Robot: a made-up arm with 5 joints.
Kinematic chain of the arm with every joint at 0, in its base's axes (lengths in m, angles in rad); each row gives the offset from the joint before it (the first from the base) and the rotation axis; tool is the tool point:
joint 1: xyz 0 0 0.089 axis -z
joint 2: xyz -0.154 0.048 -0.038 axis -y
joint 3: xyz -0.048 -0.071 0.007 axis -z
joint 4: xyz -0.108 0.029 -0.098 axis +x
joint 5: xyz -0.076 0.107 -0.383 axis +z
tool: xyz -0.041 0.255 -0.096
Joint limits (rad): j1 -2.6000..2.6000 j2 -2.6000..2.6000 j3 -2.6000..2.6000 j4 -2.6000..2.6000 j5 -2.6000..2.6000
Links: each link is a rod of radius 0.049 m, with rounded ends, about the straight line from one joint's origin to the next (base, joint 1, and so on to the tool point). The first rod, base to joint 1, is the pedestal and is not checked.
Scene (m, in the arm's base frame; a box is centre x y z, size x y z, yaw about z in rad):
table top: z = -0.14
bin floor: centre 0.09 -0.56 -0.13 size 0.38 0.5 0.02 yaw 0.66
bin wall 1: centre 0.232 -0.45 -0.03 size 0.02 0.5 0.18 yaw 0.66
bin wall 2: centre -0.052 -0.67 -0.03 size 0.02 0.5 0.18 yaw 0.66
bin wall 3: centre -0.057 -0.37 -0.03 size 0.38 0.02 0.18 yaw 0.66
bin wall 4: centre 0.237 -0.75 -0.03 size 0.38 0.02 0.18 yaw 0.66
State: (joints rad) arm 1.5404 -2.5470 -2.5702 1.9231 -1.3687
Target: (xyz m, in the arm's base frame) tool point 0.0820 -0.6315 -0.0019
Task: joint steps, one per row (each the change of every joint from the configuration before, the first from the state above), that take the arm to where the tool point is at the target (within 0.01 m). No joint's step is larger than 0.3 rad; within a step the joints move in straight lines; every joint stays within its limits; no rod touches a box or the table.
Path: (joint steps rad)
1: -0.2952 0.0998 -0.0099 -0.2600 0.2164
2: -0.2952 0.0997 -0.0100 -0.2600 0.2164
3: -0.2952 0.0998 -0.0099 -0.2601 0.2164
4: -0.2118 -0.0794 0.0504 -0.0001 0.2176
5: -0.2118 -0.0793 0.0504 -0.0002 0.2177
6: -0.2118 -0.0794 0.0503 -0.0001 0.2176
7: -0.0621 -0.1142 -0.1511 0.2000 0.0715

